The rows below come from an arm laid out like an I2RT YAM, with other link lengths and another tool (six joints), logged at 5 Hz.
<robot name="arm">
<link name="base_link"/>
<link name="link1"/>
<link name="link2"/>
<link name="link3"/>
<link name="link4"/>
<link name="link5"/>
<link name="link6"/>
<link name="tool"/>
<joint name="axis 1" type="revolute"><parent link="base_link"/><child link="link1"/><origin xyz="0 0 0.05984" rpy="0 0 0"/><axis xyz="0 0 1"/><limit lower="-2.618" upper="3.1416"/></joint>
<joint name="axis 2" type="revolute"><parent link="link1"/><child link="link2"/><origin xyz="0.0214 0.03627 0.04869" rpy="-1.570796 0 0"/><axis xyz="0 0 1"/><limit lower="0" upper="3.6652"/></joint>
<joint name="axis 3" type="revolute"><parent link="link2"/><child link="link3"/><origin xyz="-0.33 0 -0.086" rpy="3.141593 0 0"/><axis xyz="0 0 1"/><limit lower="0" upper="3.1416"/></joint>
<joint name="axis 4" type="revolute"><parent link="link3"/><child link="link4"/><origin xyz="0.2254 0.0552 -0.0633" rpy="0 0 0"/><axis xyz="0 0 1"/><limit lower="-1.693" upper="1.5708"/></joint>
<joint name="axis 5" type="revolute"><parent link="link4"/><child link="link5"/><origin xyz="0.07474 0.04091 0.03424" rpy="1.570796 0 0"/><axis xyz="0 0 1"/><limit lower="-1.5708" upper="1.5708"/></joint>
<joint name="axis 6" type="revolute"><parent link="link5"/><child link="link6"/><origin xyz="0.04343 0 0.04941" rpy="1.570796 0 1.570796"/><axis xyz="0 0 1"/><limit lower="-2.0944" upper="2.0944"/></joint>
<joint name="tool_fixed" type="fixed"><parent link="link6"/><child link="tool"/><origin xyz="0.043 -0.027 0.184" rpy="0.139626 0 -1.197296"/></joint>
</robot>
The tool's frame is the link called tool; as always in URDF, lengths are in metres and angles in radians.
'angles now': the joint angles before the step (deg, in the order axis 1, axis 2, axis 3, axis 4, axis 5, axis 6). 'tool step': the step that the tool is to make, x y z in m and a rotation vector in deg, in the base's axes. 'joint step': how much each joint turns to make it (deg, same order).
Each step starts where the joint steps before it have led.
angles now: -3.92, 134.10, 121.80, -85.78, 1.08, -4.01
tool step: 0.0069, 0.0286, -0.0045, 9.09, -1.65, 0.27
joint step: -0.99, 0.02, 0.05, 0.77, -8.94, -2.48
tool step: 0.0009, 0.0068, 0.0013, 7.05, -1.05, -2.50
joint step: -2.70, -0.08, -0.03, 0.00, -7.04, -1.12
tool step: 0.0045, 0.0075, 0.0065, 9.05, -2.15, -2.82
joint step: -3.55, 0.00, 0.01, -0.03, -9.11, -2.00
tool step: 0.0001, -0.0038, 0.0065, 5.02, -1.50, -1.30
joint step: -2.95, 0.01, 0.01, -0.80, -4.96, -2.60
